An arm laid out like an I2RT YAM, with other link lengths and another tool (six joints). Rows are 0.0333 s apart.
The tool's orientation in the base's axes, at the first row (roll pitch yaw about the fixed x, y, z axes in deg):
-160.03, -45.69, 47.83
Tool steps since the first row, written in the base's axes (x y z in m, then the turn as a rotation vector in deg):
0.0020, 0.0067, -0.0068, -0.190, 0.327, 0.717
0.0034, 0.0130, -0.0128, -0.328, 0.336, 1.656
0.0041, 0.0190, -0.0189, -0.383, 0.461, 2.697
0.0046, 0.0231, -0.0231, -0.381, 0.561, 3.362
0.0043, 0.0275, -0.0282, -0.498, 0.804, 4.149
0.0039, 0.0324, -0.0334, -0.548, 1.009, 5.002
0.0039, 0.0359, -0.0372, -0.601, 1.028, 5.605
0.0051, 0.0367, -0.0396, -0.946, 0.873, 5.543
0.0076, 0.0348, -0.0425, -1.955, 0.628, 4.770
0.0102, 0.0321, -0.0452, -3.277, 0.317, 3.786
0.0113, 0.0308, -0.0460, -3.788, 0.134, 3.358
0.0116, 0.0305, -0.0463, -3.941, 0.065, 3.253
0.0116, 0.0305, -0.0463, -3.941, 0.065, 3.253
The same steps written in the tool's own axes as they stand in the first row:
-0.0005, 0.0003, 0.0097, 0.593, -0.482, -0.270
-0.0008, 0.0001, 0.0185, 1.205, -0.829, -0.908
-0.0018, -0.0005, 0.0270, 1.989, -1.180, -1.511
-0.0024, -0.0009, 0.0329, 2.518, -1.382, -1.875
-0.0039, -0.0019, 0.0394, 3.152, -1.780, -2.238
-0.0053, -0.0032, 0.0463, 3.845, -2.119, -2.658
-0.0062, -0.0039, 0.0513, 4.261, -2.317, -3.051
-0.0069, -0.0027, 0.0537, 3.975, -2.529, -3.192
-0.0088, 0.0010, 0.0547, 2.822, -3.103, -3.062
-0.0109, 0.0051, 0.0551, 1.337, -3.866, -2.905
-0.0117, 0.0068, 0.0549, 0.696, -4.122, -2.859
-0.0119, 0.0073, 0.0549, 0.513, -4.197, -2.870
-0.0119, 0.0073, 0.0549, 0.513, -4.197, -2.870

